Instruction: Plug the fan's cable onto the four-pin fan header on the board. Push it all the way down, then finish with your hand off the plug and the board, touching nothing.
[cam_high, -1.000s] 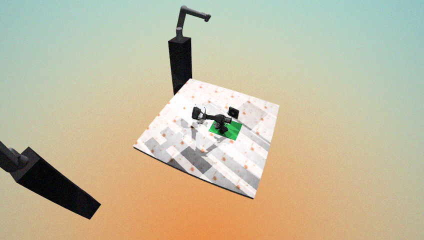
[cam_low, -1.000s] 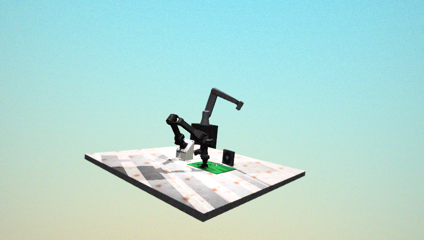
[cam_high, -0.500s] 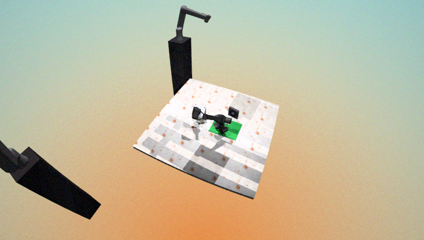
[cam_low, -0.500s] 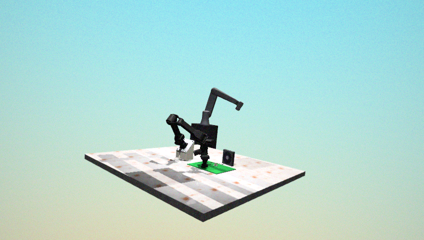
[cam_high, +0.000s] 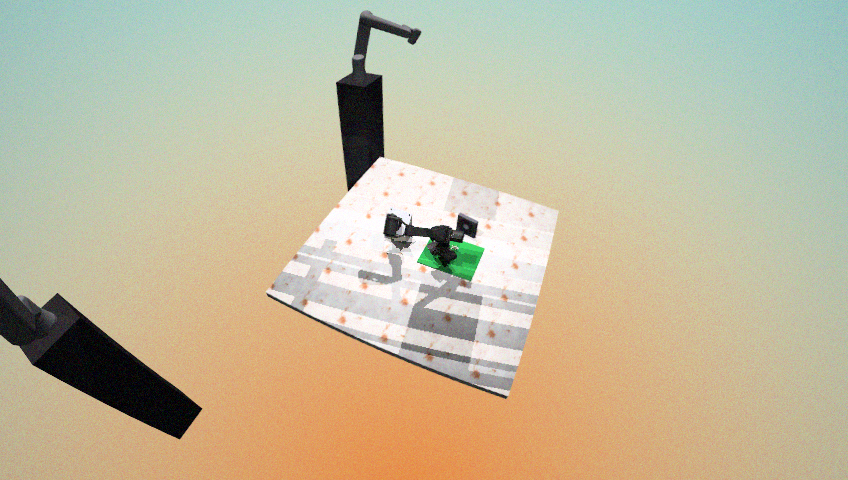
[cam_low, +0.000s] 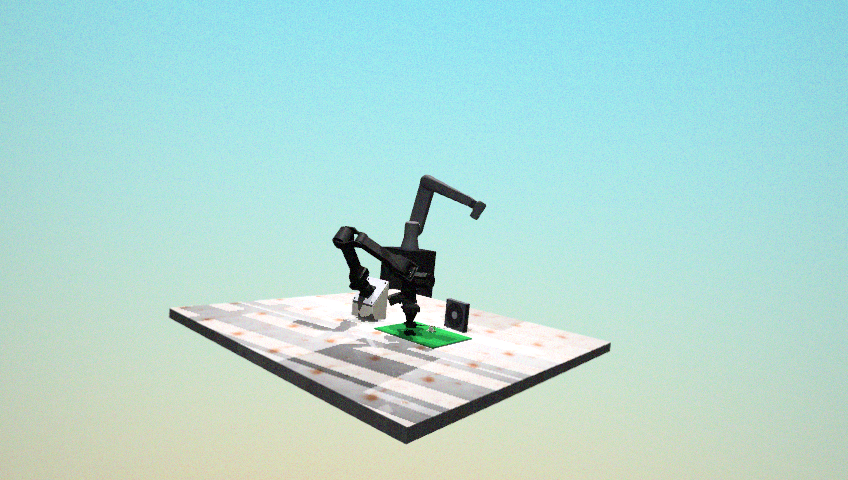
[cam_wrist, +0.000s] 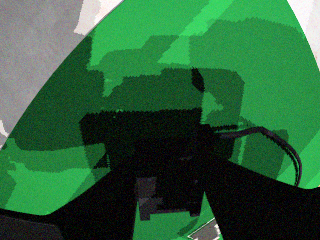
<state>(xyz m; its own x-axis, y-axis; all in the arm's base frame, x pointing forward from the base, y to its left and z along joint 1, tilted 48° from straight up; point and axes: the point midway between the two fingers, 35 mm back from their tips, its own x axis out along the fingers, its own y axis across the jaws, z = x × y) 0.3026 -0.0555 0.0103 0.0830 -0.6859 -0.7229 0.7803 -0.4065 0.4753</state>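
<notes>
Right now my gripper tip is 3 cm short of the green board, 5 cm to the right of it and 4 cm above it. Round my gripper tip: dark fan plug 1 cm to the left; then black fan 4 cm ahead, 23 cm to the left, 3 cm above.
</notes>
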